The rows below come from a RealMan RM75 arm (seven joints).
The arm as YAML. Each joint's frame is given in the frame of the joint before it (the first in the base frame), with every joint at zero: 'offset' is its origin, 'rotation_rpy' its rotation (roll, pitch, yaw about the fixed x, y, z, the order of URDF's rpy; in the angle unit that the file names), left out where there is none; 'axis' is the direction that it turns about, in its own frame. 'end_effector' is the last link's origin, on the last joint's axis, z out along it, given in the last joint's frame.
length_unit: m
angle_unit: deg
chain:
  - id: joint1
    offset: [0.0, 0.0, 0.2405]
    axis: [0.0, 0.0, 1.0]
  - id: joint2
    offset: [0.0, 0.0, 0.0]
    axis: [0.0, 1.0, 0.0]
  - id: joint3
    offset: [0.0, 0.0, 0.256]
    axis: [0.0, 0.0, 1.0]
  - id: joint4
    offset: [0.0, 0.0, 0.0]
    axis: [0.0, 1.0, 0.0]
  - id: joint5
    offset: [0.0, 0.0, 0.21]
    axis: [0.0, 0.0, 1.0]
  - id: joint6
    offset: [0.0, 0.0, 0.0]
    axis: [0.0, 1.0, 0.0]
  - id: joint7
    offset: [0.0, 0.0, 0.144]
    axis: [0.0, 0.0, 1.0]
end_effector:
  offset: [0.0, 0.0, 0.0]
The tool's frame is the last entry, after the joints.
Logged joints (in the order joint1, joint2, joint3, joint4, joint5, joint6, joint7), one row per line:
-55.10 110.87 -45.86 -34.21 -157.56 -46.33 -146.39
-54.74 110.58 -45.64 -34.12 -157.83 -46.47 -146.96
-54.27 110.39 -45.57 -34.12 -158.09 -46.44 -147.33
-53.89 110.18 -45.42 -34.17 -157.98 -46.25 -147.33
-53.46 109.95 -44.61 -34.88 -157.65 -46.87 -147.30
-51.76 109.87 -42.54 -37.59 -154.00 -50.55 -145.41
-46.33 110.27 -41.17 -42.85 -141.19 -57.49 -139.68
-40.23 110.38 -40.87 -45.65 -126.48 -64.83 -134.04
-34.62 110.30 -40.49 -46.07 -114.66 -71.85 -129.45
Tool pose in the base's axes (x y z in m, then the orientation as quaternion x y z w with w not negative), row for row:
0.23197 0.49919 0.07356 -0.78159 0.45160 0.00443 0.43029
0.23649 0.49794 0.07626 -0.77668 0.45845 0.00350 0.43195
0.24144 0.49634 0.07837 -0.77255 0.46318 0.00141 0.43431
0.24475 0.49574 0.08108 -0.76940 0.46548 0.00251 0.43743
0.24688 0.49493 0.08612 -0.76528 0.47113 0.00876 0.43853
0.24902 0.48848 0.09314 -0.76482 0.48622 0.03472 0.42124
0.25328 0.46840 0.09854 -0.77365 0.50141 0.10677 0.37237
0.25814 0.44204 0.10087 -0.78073 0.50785 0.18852 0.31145
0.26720 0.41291 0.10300 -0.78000 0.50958 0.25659 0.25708
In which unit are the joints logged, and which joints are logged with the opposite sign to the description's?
The joints are logged in degrees. Opposite sign: joint1, joint7.
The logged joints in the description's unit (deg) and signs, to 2 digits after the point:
55.10 110.87 -45.86 -34.21 -157.56 -46.33 146.39
54.74 110.58 -45.64 -34.12 -157.83 -46.47 146.96
54.27 110.39 -45.57 -34.12 -158.09 -46.44 147.33
53.89 110.18 -45.42 -34.17 -157.98 -46.25 147.33
53.46 109.95 -44.61 -34.88 -157.65 -46.87 147.30
51.76 109.87 -42.54 -37.59 -154.00 -50.55 145.41
46.33 110.27 -41.17 -42.85 -141.19 -57.49 139.68
40.23 110.38 -40.87 -45.65 -126.48 -64.83 134.04
34.62 110.30 -40.49 -46.07 -114.66 -71.85 129.45

